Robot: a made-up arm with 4 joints. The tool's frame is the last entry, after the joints. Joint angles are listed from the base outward. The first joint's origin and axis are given. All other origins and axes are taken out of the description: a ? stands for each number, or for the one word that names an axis. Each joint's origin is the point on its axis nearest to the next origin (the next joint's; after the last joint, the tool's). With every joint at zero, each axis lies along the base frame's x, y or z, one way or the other. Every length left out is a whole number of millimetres.
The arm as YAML. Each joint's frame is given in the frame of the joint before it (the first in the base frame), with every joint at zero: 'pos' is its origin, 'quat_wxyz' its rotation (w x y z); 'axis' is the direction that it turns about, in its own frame. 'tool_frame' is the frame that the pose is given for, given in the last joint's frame.
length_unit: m
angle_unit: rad
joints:
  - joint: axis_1
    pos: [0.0, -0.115, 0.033]
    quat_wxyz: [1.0, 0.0, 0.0, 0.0]
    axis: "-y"
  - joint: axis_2
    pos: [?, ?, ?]
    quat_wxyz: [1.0, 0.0, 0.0, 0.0]
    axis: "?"
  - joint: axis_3
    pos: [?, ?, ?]
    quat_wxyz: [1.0, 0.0, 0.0, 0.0]
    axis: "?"
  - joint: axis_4
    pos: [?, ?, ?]
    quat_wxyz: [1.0, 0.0, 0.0, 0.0]
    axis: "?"
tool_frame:
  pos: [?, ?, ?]
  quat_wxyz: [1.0, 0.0, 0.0, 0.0]
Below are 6 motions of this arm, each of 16 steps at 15 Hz.
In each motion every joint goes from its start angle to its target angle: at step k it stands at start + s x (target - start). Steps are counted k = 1, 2, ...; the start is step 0. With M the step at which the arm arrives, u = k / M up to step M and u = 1 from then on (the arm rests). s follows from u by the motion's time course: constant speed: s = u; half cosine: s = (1 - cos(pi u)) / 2; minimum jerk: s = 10 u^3 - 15 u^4 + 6 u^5.
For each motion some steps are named. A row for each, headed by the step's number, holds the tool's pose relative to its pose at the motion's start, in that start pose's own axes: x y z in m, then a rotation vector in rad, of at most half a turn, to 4 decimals.
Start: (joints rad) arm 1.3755 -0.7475 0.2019 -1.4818
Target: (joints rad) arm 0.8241 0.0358 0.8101 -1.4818
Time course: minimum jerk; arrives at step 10
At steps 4, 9, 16:
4: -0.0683 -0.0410 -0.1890 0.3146 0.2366 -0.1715
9: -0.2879 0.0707 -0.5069 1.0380 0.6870 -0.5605
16: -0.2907 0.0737 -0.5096 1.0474 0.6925 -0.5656

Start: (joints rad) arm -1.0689 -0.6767 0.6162 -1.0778
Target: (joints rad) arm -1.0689 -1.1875 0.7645 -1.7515
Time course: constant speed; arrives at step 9
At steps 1, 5, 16:
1: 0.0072 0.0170 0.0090 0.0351 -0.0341 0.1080
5: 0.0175 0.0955 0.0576 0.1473 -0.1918 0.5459
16: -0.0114 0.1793 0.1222 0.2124 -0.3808 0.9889

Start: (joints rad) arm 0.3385 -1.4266 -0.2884 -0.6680
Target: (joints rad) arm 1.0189 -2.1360 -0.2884 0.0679
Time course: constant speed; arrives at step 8
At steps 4, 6, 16:
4: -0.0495 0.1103 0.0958 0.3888 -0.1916 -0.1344
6: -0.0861 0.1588 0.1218 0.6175 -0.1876 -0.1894
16: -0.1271 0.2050 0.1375 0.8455 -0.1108 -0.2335

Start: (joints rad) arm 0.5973 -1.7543 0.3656 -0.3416
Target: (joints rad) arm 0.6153 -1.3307 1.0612 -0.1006
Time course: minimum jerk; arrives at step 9
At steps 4, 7, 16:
4: -0.0455 0.0034 -0.0792 -0.0648 0.3082 -0.1699
7: -0.1276 0.0070 -0.1467 -0.1665 0.6944 -0.4523
16: -0.1401 0.0086 -0.1528 -0.1819 0.7479 -0.4979

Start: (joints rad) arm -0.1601 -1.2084 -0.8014 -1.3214
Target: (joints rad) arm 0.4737 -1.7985 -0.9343 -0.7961
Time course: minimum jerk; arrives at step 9
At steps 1, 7, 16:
1: 0.0009 -0.0004 0.0055 -0.0016 -0.0104 -0.0062
7: -0.0489 0.0137 0.3114 0.2277 -0.7872 -0.4763
16: -0.0574 0.0174 0.3237 0.2777 -0.8408 -0.5113

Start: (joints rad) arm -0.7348 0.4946 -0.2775 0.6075
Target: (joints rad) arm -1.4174 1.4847 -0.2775 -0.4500
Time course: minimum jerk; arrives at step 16
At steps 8, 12, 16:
8: -0.0753 0.1217 -0.2147 -0.4824 0.1050 0.8766
12: -0.2417 0.1425 -0.4025 -0.8040 0.3071 1.6191
16: -0.2963 0.1282 -0.4476 -0.8811 0.3727 1.8150

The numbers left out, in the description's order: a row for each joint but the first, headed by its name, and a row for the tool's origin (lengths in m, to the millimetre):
axis_2: xyz 0.305 0.0 0.067, axis -x
axis_3: xyz 0.0 0.283 0.212, axis +y
axis_4: xyz 0.107 0.0 -0.119, axis -z
tool: xyz 0.073 -0.148 0.0

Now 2 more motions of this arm.
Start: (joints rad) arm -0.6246 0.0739 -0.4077 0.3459
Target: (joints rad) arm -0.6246 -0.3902 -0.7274 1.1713
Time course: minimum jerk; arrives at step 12
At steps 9, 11, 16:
9: -0.0474 -0.0529 0.0532 0.4705 0.0211 -0.9453
11: -0.0510 -0.0529 0.0585 0.5219 0.0432 -1.0521
16: -0.0512 -0.0529 0.0588 0.5246 0.0445 -1.0577

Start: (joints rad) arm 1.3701 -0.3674 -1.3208 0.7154
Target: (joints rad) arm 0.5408 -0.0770 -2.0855 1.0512
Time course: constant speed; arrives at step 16
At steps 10, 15, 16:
10: -0.1352 -0.1594 -0.1562 -0.1139 -0.0880 -0.0355
15: -0.2229 -0.2569 -0.1934 -0.1302 -0.0810 -0.0446
16: -0.2415 -0.2769 -0.1969 -0.1309 -0.0752 -0.0479

